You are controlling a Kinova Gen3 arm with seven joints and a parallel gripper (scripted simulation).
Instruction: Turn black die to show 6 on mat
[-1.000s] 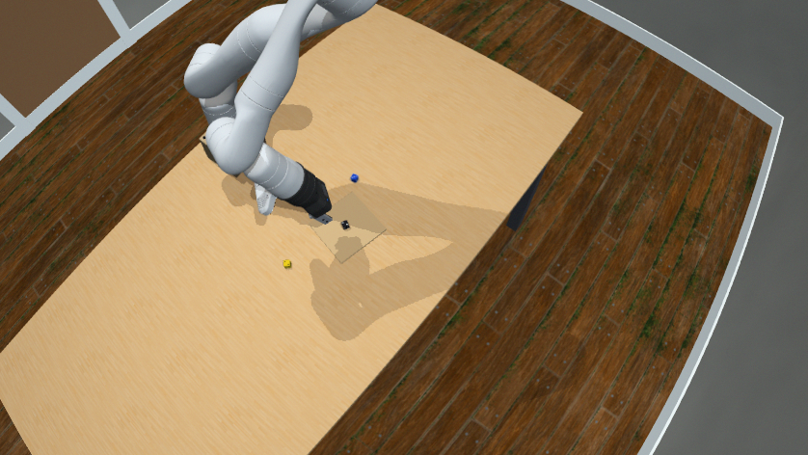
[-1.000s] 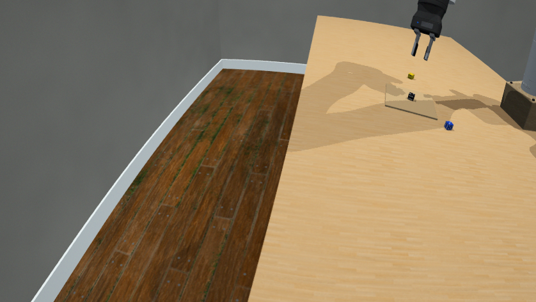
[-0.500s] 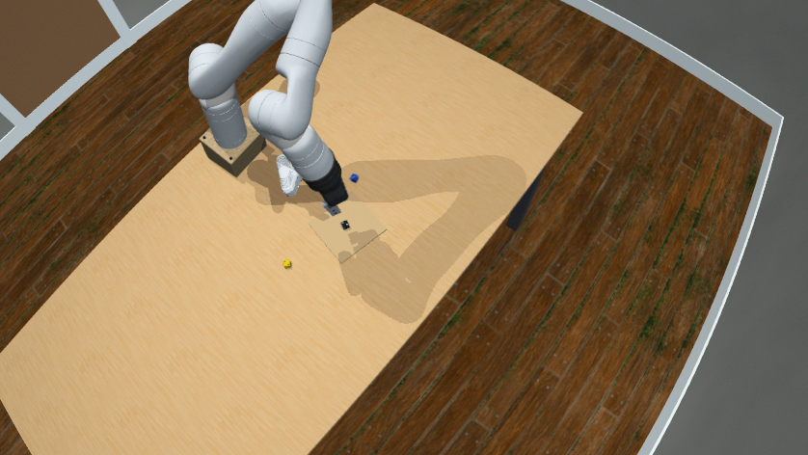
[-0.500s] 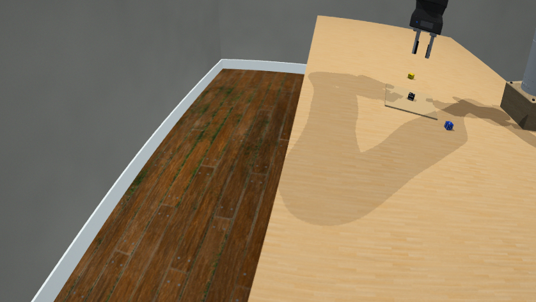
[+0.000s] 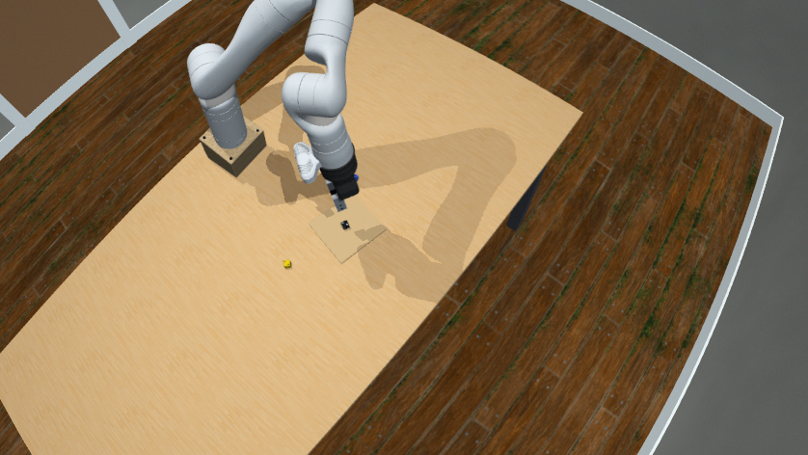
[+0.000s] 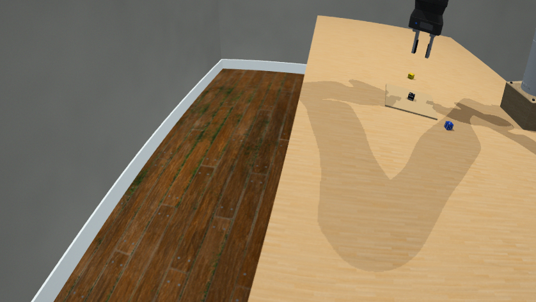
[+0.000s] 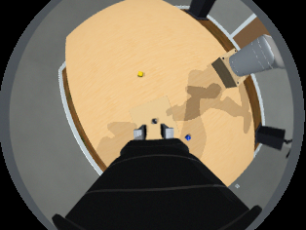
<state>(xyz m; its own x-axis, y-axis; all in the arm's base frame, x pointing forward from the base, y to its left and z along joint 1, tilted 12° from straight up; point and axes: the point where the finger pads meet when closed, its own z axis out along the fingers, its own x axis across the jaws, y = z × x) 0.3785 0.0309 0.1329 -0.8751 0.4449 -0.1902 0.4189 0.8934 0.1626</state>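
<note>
Right now my hand is 130 mm above the black die. Round my hand: blue die (140 mm below, 110 mm to the left, 80 mm behind); then tan mat (140 mm below); then yellow die (170 mm to the right, 140 mm below, 40 mm behind).
</note>
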